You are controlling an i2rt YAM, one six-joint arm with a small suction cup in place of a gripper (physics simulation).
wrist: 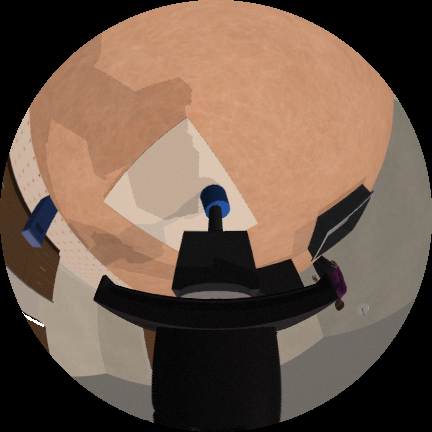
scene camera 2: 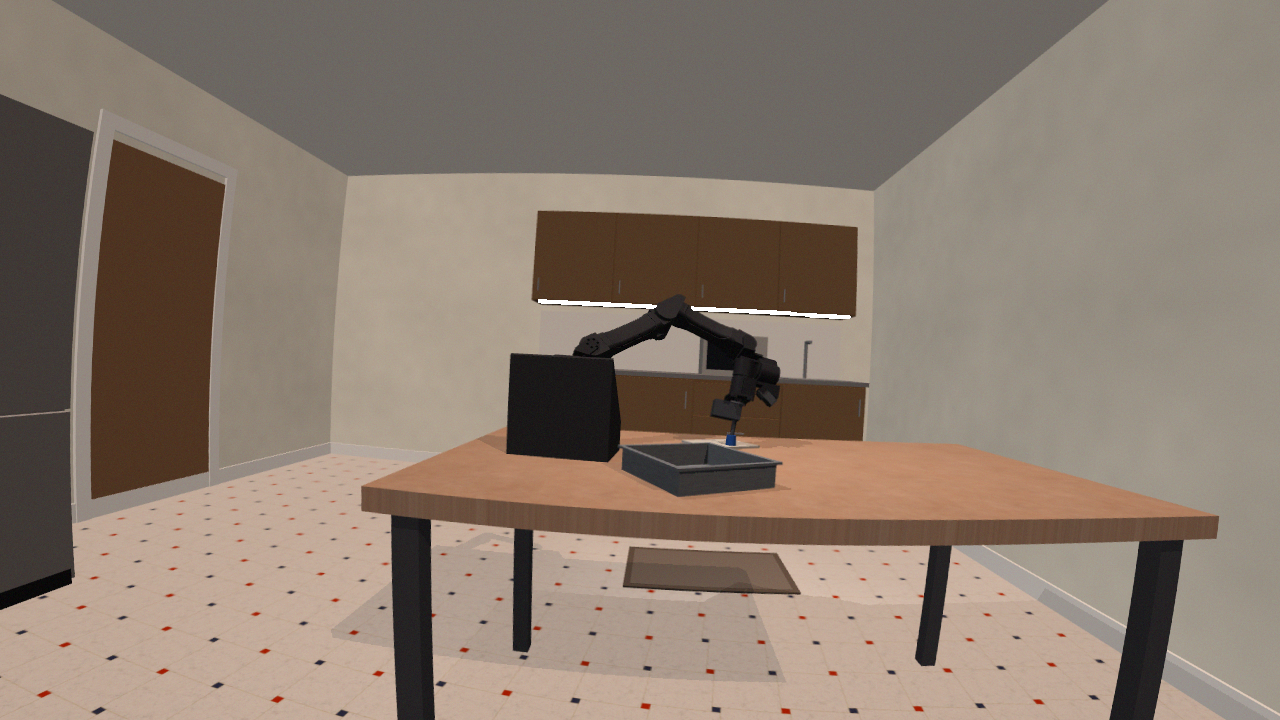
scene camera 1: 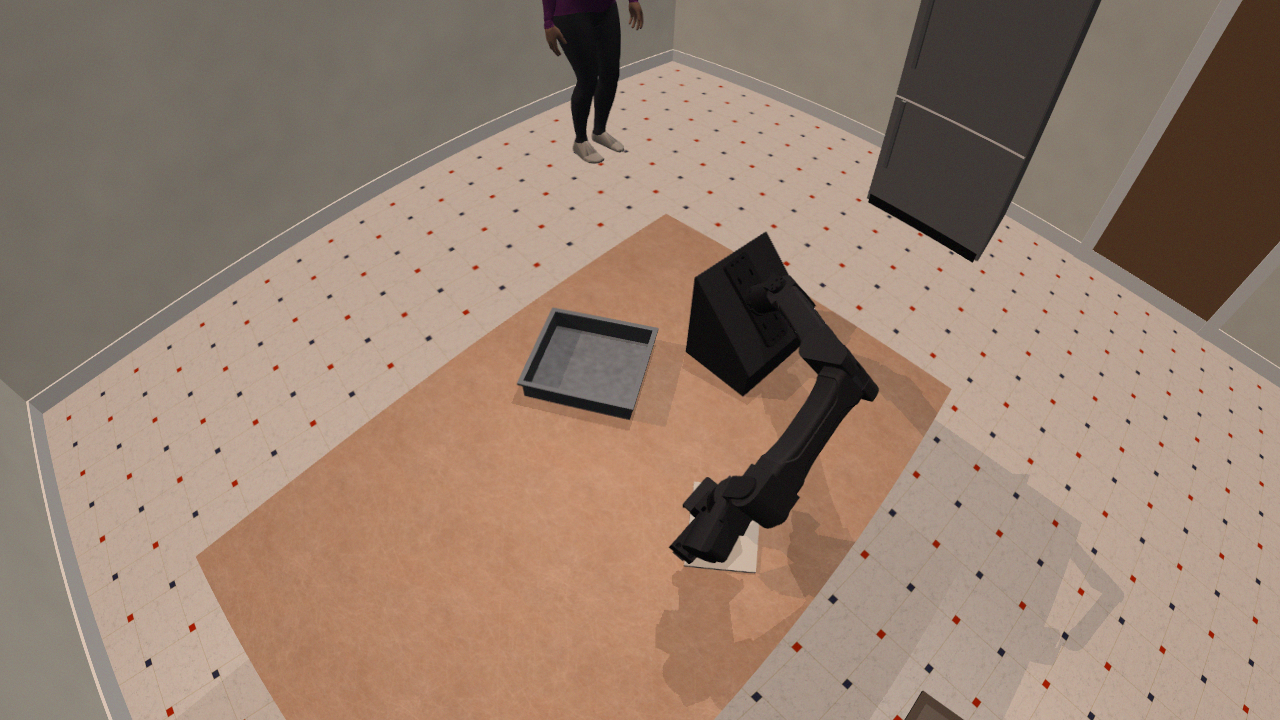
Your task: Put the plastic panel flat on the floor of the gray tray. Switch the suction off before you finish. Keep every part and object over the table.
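Frame: origin at the arm's base, x down, y left, z ahead, level; metres.
Seen in the pictures: hand, its tool point: (wrist: 214, 193) (scene camera 2: 729, 447); arm's base, origin of its link: (scene camera 2: 571, 387) (scene camera 1: 755, 300).
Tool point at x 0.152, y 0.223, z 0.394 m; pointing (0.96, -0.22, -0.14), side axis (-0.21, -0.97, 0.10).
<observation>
Offsets run from my tool point to a thing's top centre. Level surfaces: height alone.
The plastic panel @(dy +0.034, dx -0.010, dz -0.022 m) (scene camera 1: 745, 553) (scene camera 2: 748, 444) (wrist: 160, 165) is a thin, cream-white, four-sided sheet lying flat on the table, partly hidden by the arm in scene camera 1. My gripper, a blue suction cup (scene camera 2: 730, 439) (wrist: 214, 192), is down on the panel's upper face and appears to touch it, shut on it by suction. The cup is hidden under the wrist in scene camera 1. The gray tray @(dy -0.416, dx -0.049, dz -0.100 m) (scene camera 1: 577, 402) (scene camera 2: 726, 480) (wrist: 340, 227) stands on the table apart from the panel, with low walls and an open top. Its floor is bare in scene camera 1.
The black arm base (scene camera 1: 729, 335) (scene camera 2: 562, 407) stands on the table @(dx +0.001 m) (scene camera 1: 429, 537) (scene camera 2: 984, 483) beside the tray. The arm bends over from it to the panel. A person (scene camera 1: 595, 71) stands on the room floor beyond the table. A dark fridge (scene camera 1: 957, 134) stands behind.
</observation>
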